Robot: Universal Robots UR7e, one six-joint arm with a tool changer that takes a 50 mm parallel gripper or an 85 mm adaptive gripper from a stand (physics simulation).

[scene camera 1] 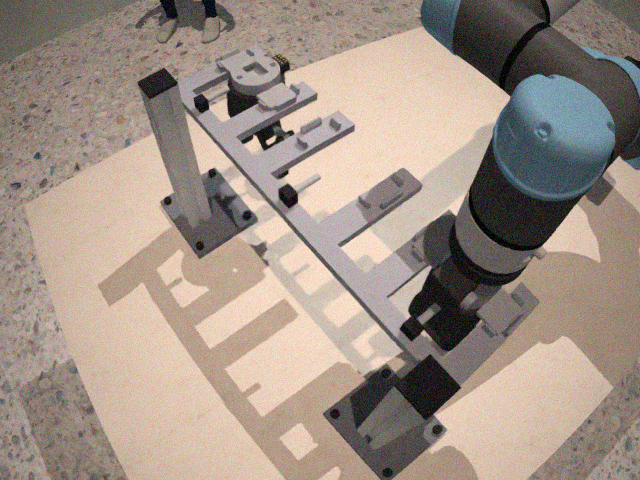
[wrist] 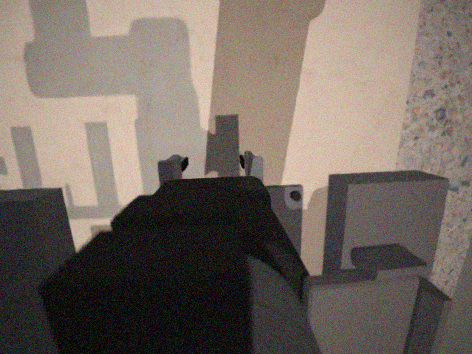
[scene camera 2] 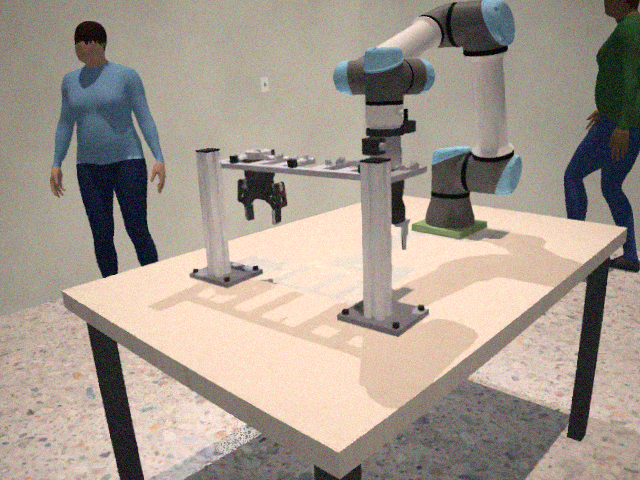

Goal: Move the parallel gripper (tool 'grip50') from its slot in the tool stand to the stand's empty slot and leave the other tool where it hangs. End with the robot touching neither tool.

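Frame: origin at the arm's base, x ahead, y left, z up, level; centimetres.
Seen in the pictures: arm's base, link origin: [scene camera 2: 449,221].
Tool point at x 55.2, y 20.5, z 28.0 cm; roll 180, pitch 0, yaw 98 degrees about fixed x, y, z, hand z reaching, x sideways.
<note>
Pixels of each thing's top centre, then the offset from my tool point to it. "*": a spot on its surface instead. Level surfaces: height alone.
- tool stand's long rail, surface spot: [scene camera 1: 305,227] * dy -13.0, dx +10.6, dz -1.8 cm
- middle slot, surface spot: [scene camera 1: 288,194] * dy -16.3, dx +10.6, dz -0.2 cm
- table, surface height: dz -30.0 cm
The parallel gripper [scene camera 2: 403,235] [wrist: 212,166] is on the arm's flange, its body between the two prongs of the near end slot [scene camera 1: 465,356]. Its fingers point down and stand apart, open and empty. Its grey side plate [scene camera 1: 500,310] [wrist: 362,315] is over the outer prong; whether it rests there I cannot tell. The fingers are hidden in scene camera 1. The other tool, the black adaptive gripper [scene camera 1: 242,103] [scene camera 2: 260,191], hangs in the far end slot, apart from the arm. The middle slot, between two bare prongs [scene camera 1: 289,155] [scene camera 1: 351,219], is empty.
The tool stand's long rail [scene camera 1: 305,227] [scene camera 2: 320,172] runs between two upright posts [scene camera 1: 175,155] [scene camera 2: 376,237]. Black-headed pins stick out from the rail at the slots, one at the middle slot [scene camera 1: 288,194]. Two people [scene camera 2: 108,124] [scene camera 2: 622,113] stand behind the table [scene camera 2: 232,356].
</note>
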